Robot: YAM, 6 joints.
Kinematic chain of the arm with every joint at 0, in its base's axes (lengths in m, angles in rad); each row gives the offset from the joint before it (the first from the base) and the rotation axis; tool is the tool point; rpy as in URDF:
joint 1: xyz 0 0 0.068 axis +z
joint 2: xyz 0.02 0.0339 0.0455 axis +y
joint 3: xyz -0.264 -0.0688 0 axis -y
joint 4: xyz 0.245 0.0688 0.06 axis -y
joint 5: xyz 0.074 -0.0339 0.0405 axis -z
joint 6: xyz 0.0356 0 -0.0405 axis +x
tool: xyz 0 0 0 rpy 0 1.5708 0
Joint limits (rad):
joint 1: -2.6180..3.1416
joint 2: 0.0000..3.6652
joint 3: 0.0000..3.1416
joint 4: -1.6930..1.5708
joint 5: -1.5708..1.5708
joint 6: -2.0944..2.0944
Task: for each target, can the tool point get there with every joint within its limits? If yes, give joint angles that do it. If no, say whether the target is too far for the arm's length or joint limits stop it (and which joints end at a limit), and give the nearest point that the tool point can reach.
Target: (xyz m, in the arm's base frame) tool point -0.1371 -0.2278 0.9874
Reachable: no: too far | nearest point -0.0977 -0.1624 0.7159 | short by 0.282 m
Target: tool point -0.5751 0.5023 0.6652
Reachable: no: too far | nearest point -0.3936 0.3438 0.4864 | short by 0.300 m
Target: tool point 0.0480 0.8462 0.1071
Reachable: no: too far | nearest point 0.0366 0.6448 0.1087 | short by 0.202 m
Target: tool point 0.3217 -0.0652 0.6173
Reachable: yes | joints -0.2399 2.0026 2.4340 1.1392 -0.3770 -1.2363
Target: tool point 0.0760 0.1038 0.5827
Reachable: yes | joints 1.2109 1.0614 1.5697 0.4426 1.3319 -0.5431
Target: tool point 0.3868 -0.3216 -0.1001
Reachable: yes | joints -0.6263 3.0421 2.1253 -0.3859 1.2581 0.7615
